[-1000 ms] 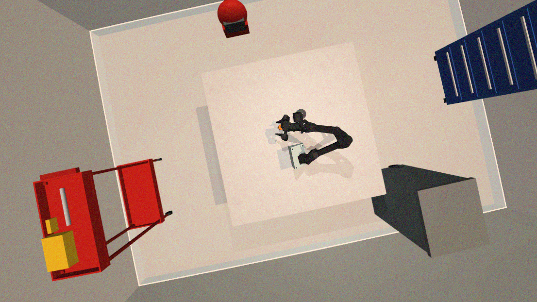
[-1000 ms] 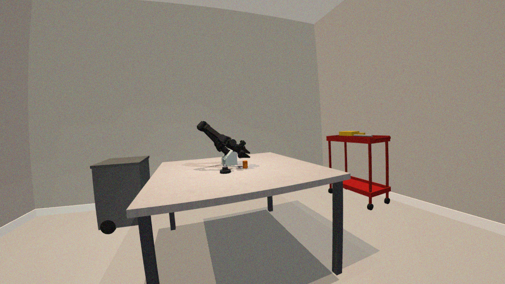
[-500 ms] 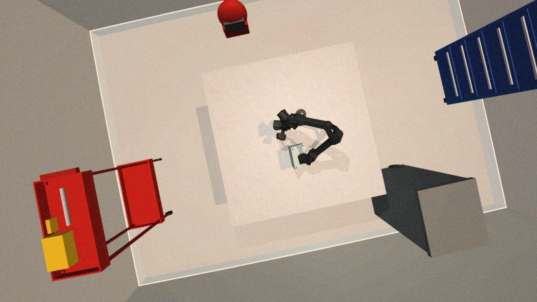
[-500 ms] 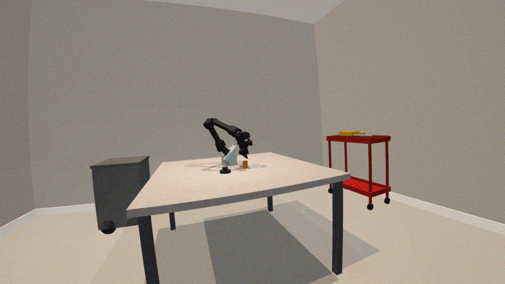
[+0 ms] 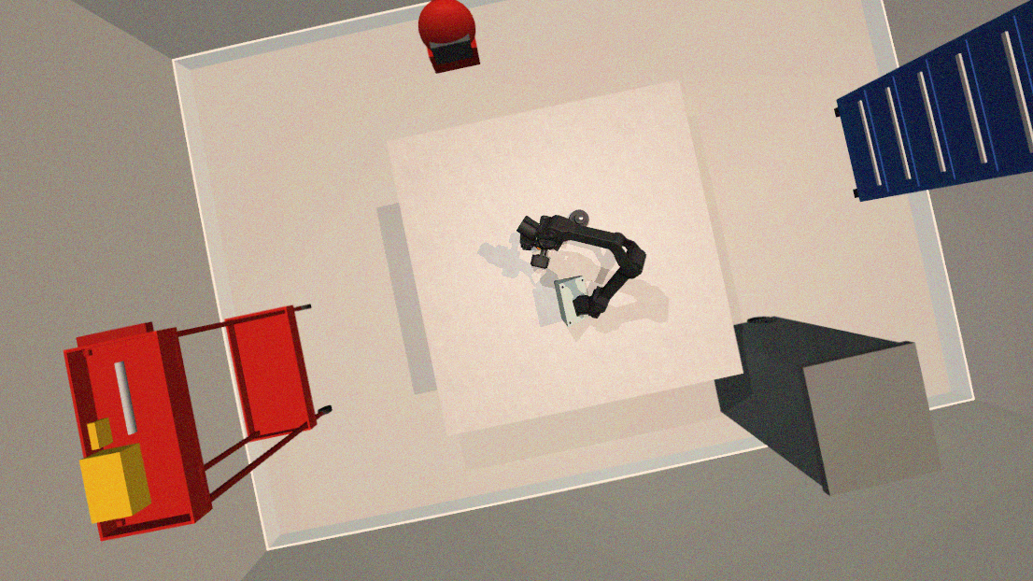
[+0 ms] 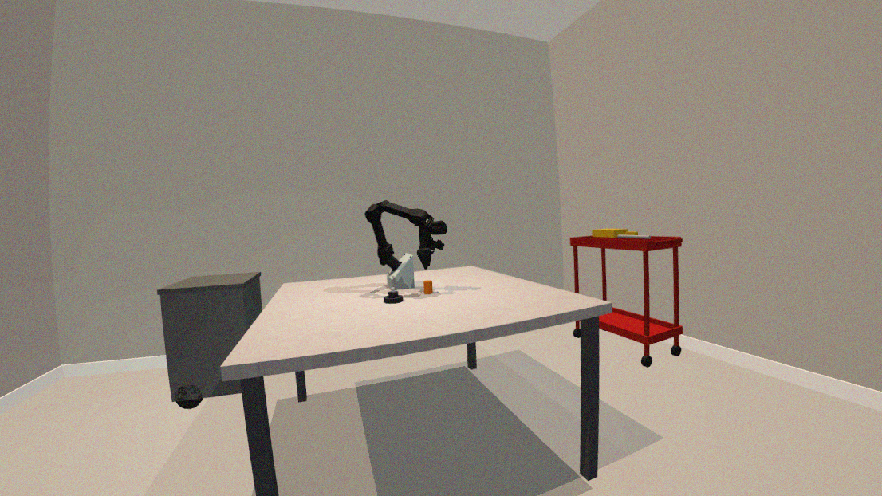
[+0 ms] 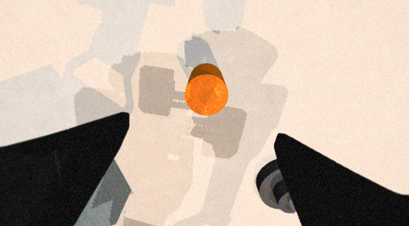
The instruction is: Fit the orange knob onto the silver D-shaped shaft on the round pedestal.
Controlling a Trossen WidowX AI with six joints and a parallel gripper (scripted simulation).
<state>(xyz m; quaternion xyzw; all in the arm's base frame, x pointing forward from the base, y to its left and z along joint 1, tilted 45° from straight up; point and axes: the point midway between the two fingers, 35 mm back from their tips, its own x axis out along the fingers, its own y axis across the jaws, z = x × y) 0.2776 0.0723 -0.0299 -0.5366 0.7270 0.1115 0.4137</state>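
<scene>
Now: the orange knob 80 mm below my gripper tip. Also, from my gripper tip: dark round pedestal: 60 mm ahead, 190 mm to the right, 90 mm below.
</scene>
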